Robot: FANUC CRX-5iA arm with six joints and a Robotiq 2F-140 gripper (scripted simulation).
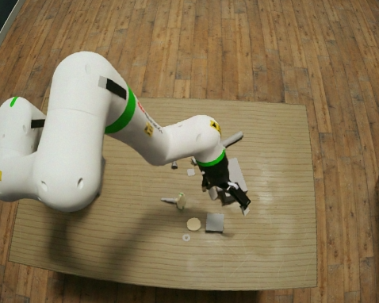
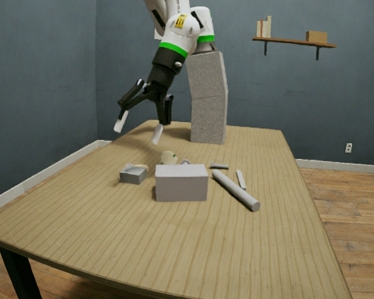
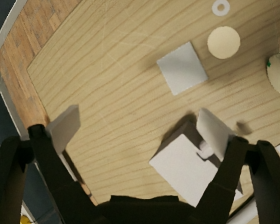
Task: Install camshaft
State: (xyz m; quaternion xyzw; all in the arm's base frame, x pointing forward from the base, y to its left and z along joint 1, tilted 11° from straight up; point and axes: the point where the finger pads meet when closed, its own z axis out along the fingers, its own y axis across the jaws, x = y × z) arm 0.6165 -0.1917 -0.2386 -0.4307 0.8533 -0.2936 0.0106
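My gripper is now 17 cm above the tan disc, 13 cm past it and 4 cm to the left of it. From my hand the other things lie so: grey block: 16 cm below, 5 cm behind, 4 cm to the right; then long rod: 30 cm to the left, 16 cm below, 2 cm behind; then small square: 20 cm to the left, 17 cm below, 14 cm behind.
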